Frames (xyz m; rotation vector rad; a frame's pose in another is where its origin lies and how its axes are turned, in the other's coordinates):
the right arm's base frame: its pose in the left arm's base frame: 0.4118 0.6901 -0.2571 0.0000 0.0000 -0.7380
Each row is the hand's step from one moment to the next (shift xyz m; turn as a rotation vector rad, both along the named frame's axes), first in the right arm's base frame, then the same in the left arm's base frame.
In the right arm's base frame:
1: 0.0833 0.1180 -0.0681 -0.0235 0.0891 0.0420
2: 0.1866 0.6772 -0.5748 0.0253 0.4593 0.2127
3: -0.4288 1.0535 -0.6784 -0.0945 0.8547 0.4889
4: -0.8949 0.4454 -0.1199 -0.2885 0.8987 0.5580
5: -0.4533 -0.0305 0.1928 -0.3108 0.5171 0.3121
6: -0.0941 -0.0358 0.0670 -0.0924 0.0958 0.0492
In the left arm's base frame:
1: 0.1410 0.0313 -0.0681 0.0426 0.0817 0.0420
2: 0.5937 0.3755 -0.5748 0.3277 0.3228 0.2127
3: 0.3916 1.0679 -0.6784 0.5051 0.6959 0.4889
4: -0.3624 0.9316 -0.1199 0.3912 0.8590 0.5580
5: -0.3559 0.2824 0.1928 0.1180 0.5917 0.3121
6: -0.0937 0.0368 0.0670 -0.0039 0.1330 0.0492

